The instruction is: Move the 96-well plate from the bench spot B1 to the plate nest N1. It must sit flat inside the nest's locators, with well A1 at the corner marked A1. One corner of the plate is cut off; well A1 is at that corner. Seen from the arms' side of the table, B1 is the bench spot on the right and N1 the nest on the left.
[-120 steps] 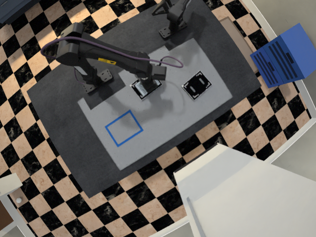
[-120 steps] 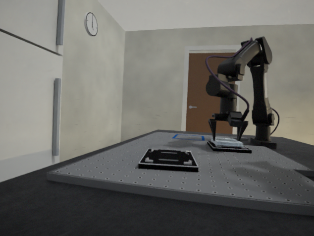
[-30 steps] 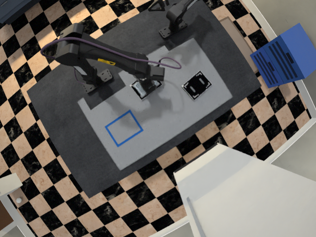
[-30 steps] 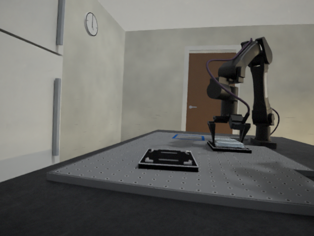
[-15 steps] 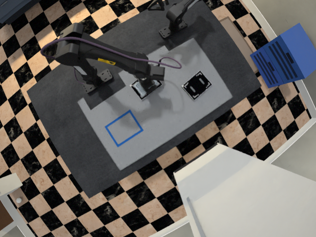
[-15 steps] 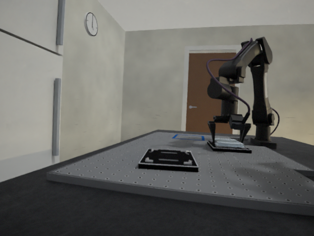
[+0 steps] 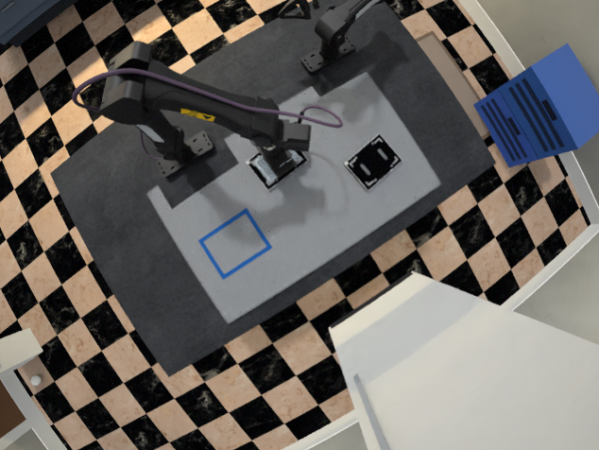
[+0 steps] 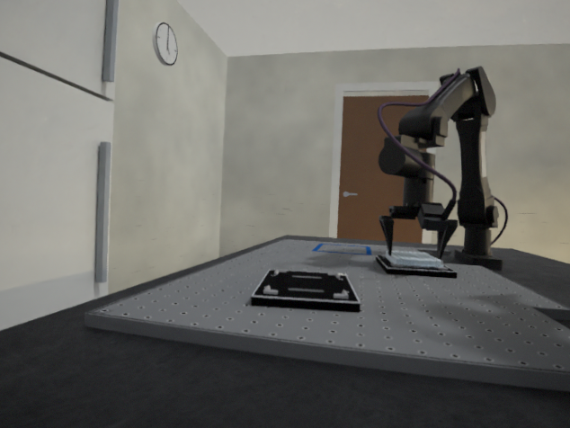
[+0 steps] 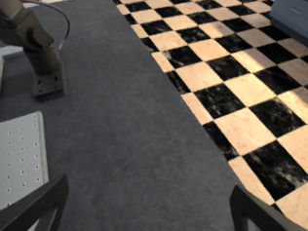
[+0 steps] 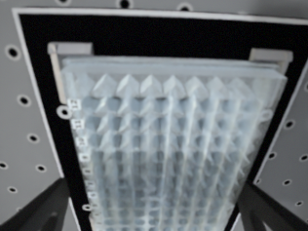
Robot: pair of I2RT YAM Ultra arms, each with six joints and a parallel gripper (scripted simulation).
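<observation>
My right hand is 10 mm short of the clear 96-well plate and 10 mm above it.
My left hand is 29 cm short of the clear 96-well plate, 24 cm to the left of it and 20 cm above it.
</observation>
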